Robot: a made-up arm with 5 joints.
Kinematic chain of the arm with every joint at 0, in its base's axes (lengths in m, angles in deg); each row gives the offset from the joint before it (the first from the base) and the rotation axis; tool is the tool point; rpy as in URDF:
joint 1: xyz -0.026 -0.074 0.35 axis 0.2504 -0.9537 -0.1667
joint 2: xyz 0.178 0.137 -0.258 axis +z
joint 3: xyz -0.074 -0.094 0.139 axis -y
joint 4: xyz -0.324 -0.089 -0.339 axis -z
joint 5: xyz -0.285 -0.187 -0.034 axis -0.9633 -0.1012 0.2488
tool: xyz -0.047 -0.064 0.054 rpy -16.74 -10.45 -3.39
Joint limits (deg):
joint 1: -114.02..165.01
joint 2: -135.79..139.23
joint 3: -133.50..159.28
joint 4: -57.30..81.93
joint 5: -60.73..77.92
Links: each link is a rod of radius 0.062 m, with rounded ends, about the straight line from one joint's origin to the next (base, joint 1, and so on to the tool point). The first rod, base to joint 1, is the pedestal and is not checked.
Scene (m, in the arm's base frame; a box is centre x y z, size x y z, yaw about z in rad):
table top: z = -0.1
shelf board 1: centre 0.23 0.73 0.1 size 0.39 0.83 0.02 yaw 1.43
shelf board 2: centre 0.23 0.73 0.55 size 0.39 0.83 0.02 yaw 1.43
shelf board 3: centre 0.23 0.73 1 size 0.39 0.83 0.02 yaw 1.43
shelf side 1: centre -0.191 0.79 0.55 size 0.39 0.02 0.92 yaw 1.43
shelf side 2: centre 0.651 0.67 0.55 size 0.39 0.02 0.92 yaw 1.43
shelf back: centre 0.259 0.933 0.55 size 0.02 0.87 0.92 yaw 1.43
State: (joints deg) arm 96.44 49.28 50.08 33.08 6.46
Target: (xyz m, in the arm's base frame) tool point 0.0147 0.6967 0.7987
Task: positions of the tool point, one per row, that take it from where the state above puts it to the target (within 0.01 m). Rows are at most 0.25 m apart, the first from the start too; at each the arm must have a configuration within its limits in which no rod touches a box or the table.
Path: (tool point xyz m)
1: 0.8578 -0.1974 0.4426
2: 0.8413 -0.0944 0.4809
3: 0.8082 0.0147 0.5633
4: 0.7466 0.1122 0.6822
5: 0.6489 0.1835 0.8225
6: 0.5763 0.3423 0.7983
7: 0.4412 0.4982 0.7986
8: 0.2485 0.6233 0.8060
9: 0.0147 0.6967 0.7987

